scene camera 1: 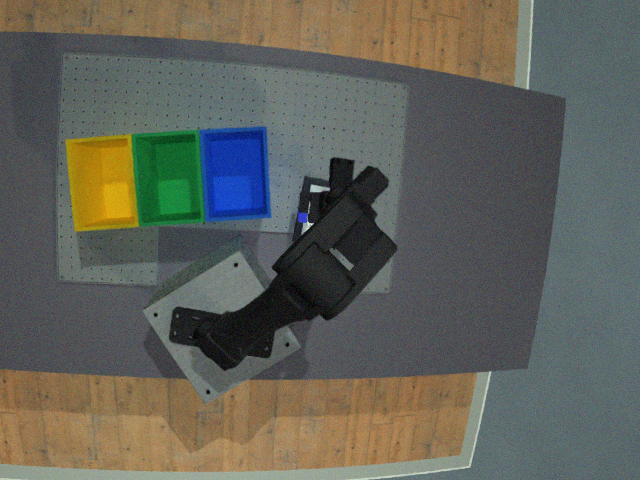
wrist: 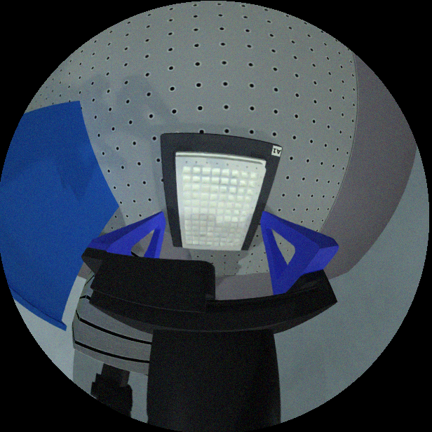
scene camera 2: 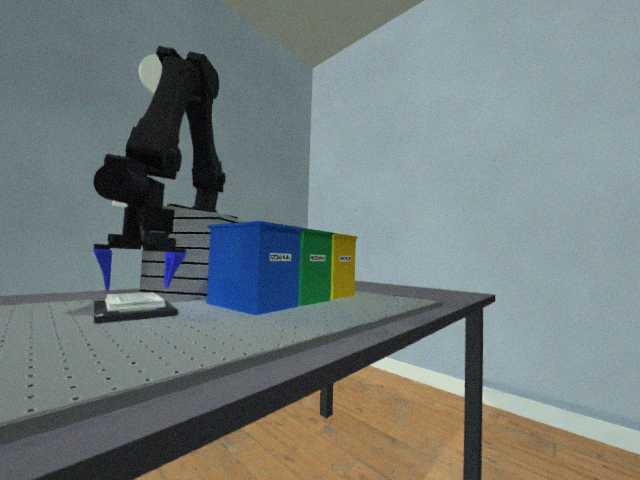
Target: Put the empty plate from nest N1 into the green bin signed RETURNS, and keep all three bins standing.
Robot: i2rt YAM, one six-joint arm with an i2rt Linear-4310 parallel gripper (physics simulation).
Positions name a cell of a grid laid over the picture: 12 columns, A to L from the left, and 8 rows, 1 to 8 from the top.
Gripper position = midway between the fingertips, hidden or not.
Note:
I see my gripper (scene camera 2: C5), a blue bin (scene camera 2: E5), a yellow bin (scene camera 1: B3), a green bin (scene camera 1: D3), a white plate (scene camera 2: C6) and a dark nest (scene camera 2: B6).
The blue bin is seen too in scene camera 1 (scene camera 1: E3) and in the wrist view (wrist: B4). The yellow bin also shows in scene camera 2 (scene camera 2: G5). The white plate shows as well in the wrist view (wrist: G4).

